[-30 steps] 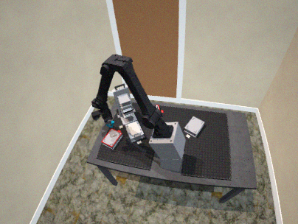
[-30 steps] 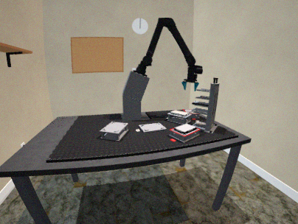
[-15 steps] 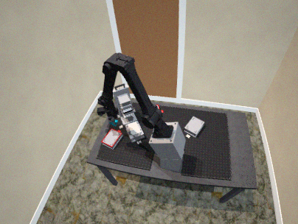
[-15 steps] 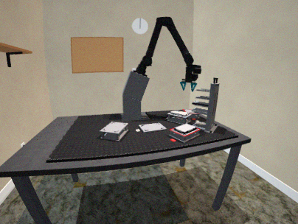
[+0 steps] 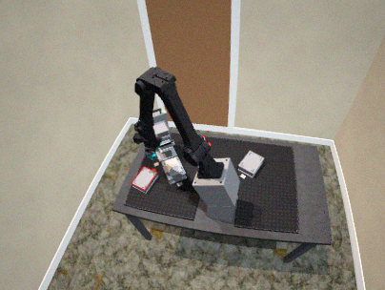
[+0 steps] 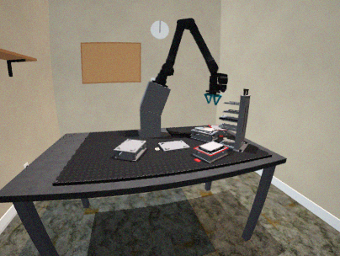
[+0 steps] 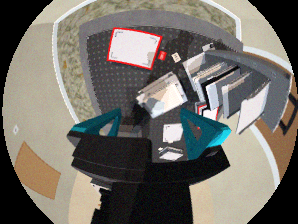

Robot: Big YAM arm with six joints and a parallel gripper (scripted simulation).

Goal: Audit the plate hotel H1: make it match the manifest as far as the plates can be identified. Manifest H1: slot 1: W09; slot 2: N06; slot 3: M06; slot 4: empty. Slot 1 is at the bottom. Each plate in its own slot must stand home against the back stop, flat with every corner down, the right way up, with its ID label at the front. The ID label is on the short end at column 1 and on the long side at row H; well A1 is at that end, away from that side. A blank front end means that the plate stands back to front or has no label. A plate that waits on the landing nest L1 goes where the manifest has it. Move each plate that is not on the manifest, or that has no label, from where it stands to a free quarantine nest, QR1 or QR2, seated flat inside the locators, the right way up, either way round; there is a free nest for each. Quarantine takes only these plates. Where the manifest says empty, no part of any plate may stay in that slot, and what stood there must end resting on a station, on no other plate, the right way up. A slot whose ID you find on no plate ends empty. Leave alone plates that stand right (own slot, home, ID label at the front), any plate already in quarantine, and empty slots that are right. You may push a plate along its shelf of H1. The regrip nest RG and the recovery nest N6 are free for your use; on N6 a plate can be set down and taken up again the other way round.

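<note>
The white well plate lies 180 mm below my hand, 70 mm to the right of it and 50 mm ahead of it.
</note>
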